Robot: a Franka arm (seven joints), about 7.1 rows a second.
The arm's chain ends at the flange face. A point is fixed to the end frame.
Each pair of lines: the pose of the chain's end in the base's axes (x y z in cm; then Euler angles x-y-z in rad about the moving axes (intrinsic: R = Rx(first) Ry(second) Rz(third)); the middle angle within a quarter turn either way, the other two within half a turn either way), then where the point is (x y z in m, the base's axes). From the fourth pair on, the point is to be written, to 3 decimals.
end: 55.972 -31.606 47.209 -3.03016 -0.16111 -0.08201
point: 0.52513 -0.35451 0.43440
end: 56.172 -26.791 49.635 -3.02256 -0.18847 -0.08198
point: 0.52623 -0.30619 0.45932
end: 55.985 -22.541 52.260 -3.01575 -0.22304 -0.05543
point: 0.52218 -0.26285 0.48689
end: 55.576 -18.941 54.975 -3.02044 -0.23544 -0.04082
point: 0.517 -0.227 0.515
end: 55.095 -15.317 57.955 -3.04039 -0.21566 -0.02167
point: 0.512 -0.190 0.545
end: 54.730 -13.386 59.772 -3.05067 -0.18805 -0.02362
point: 0.509 -0.171 0.562
